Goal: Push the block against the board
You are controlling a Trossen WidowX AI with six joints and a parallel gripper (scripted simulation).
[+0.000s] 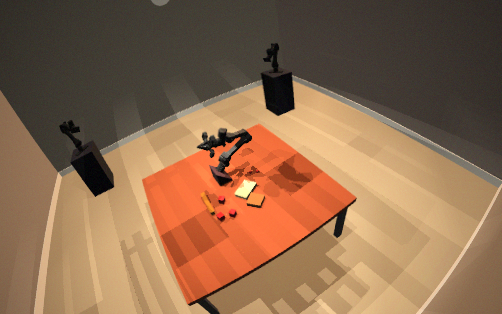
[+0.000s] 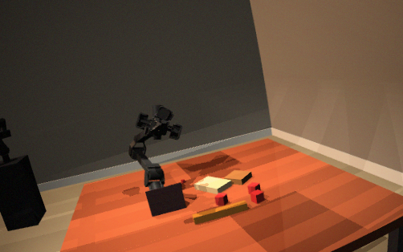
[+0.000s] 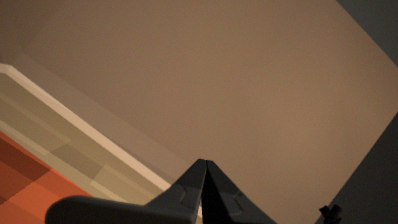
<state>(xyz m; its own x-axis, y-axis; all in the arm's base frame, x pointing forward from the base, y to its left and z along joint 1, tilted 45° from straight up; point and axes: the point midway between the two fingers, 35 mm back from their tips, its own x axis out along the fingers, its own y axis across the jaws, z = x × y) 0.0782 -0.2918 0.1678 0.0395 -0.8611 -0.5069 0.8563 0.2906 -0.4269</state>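
Now: the pale board 38 cm below my gripper tip, 20 cm to the left of it and 20 cm ahead of it. Round my gripper tip: brown square block (38 cm below, 33 cm ahead, 21 cm to the left); yellow bar (38 cm below, 15 cm ahead, 9 cm to the right).
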